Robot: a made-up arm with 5 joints.
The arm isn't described. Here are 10 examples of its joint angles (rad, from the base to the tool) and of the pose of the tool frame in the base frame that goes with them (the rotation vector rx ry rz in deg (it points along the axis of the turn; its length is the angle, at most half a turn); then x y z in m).
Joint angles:
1: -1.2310 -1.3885 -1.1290 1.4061 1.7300
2: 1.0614 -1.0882 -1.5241 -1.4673 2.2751
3: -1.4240 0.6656 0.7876 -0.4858 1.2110
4: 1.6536 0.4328 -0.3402 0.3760 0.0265
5: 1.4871 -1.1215 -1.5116 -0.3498 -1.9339
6: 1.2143 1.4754 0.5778 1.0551 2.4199
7: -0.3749 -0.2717 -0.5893 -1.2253 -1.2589
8: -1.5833 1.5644 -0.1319 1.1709 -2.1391
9: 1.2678 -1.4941 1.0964 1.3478 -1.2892
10: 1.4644 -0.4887 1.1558 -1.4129 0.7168
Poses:
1: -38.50 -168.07 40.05 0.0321 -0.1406 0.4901
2: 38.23 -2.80 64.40 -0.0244 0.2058 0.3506
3: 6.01 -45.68 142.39 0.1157 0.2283 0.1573
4: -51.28 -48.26 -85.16 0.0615 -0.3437 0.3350
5: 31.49 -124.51 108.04 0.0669 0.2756 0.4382
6: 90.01 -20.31 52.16 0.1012 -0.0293 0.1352
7: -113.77 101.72 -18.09 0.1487 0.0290 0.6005
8: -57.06 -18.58 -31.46 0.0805 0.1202 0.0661
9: 1.67 -47.56 -143.09 0.1127 -0.0720 0.2940
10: -117.92 -65.11 -22.85 0.1092 -0.1795 0.4050
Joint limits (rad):
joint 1: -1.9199..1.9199
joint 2: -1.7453..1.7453
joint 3: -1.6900..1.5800
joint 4: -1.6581..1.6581
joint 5: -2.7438..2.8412
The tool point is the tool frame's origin. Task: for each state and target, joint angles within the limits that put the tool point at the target. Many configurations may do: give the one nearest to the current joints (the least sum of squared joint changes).
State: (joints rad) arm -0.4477 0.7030 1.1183 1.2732 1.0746
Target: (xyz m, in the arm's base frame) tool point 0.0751 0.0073 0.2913
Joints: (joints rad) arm 0.2803 0.9361 1.5800 1.0607 1.0746
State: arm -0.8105 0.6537 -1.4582 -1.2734 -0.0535
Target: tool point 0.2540 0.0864 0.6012
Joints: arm -0.4538 0.2880 -1.2637 -0.5193 -0.0535
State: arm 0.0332 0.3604 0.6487 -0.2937 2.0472
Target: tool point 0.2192 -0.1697 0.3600
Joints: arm 0.9239 -0.5411 0.9260 -0.2972 2.0472
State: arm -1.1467 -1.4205 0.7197 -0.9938 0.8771
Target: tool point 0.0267 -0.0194 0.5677
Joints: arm -0.3803 -1.1567 0.0125 -0.8367 0.8771
